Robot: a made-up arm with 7 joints. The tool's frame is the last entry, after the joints. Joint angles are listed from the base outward. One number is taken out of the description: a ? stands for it. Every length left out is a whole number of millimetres.
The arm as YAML. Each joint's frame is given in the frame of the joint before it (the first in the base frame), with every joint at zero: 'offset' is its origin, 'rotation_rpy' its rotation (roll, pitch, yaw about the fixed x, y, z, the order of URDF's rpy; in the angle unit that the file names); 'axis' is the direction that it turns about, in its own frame. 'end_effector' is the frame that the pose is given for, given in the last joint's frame.
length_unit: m
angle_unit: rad
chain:
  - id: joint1
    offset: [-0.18, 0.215, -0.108]
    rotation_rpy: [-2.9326, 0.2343, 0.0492]
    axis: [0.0, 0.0, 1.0]
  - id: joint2
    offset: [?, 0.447, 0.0]
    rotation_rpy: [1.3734, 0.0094, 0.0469]
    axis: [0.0, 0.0, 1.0]
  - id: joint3
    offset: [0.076, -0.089, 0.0]
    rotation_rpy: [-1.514, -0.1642, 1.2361]
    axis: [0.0, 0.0, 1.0]
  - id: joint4
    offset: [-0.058, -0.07, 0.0]
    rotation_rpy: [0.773, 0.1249, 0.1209]
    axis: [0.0, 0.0, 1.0]
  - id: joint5
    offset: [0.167, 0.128, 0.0]
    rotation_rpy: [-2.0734, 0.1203, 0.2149]
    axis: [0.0, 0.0, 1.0]
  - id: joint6
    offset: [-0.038, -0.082, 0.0]
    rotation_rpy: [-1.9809, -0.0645, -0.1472]
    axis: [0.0, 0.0, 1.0]
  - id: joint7
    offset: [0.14, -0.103, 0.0]
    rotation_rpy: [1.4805, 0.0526, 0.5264]
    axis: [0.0, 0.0, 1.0]
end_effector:
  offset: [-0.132, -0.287, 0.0]
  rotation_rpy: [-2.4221, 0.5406, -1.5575]
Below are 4 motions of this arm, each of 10 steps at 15 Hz.
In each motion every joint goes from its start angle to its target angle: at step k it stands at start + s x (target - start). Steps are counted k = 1, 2, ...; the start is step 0. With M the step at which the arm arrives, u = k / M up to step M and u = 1 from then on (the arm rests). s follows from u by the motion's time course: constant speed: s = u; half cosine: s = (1 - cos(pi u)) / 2; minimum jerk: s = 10 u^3 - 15 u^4 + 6 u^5.
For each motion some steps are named. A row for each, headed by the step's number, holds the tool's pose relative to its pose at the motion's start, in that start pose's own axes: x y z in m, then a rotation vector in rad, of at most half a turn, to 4 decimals.
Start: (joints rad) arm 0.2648 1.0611 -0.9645 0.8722 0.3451 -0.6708 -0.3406
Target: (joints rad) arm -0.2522 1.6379 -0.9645 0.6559 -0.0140 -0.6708 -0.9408
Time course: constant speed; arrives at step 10
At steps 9, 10:
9: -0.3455 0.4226 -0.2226 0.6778 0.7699 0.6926
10: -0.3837 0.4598 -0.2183 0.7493 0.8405 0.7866

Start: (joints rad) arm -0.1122 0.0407 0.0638 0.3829 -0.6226 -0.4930 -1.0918
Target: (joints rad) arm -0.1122 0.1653 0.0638 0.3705 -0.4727 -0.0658 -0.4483
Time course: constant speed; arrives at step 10
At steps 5, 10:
5: -0.0213 -0.1077 0.0528 -0.2546 -0.0549 -0.2891
10: -0.0688 -0.1924 0.1363 -0.5450 -0.1077 -0.5397

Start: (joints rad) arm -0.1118 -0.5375 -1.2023 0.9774 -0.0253 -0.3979 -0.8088
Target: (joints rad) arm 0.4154 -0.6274 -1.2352 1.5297 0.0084 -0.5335 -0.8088
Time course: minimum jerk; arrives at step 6
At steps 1, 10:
1: 0.0164 0.0041 0.0063 0.0055 -0.0118 0.0272
10: 0.3631 0.2670 0.1997 0.1698 -0.1853 0.8010

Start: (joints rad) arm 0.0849 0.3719 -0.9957 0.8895 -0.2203 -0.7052 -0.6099
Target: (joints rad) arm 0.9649 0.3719 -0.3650 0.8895 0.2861 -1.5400 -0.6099
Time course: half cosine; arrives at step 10
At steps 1, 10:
1: 0.0140 0.0013 0.0161 -0.0034 -0.0259 0.0201
10: 0.2948 0.5011 0.5290 0.3648 -0.5180 1.1116

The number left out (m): -0.151
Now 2 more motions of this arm.
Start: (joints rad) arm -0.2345 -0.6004 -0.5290 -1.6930 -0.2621 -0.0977 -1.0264
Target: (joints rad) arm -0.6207 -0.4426 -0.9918 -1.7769 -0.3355 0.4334 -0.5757
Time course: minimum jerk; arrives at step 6
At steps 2, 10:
2: -0.0402 -0.0763 0.0142 -0.2644 0.0572 -0.1738
10: -0.2170 -0.1658 0.2065 -1.3179 0.1602 -0.7550

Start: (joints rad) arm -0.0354 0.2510 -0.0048 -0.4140 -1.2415 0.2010 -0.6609
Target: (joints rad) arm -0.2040 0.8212 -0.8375 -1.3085 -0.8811 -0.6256 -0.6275
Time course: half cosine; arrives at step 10
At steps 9, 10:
9: -0.2018 0.1640 0.0394 0.1249 0.2024 -0.8985
10: -0.2037 0.1631 0.0437 0.1007 0.1931 -0.9188

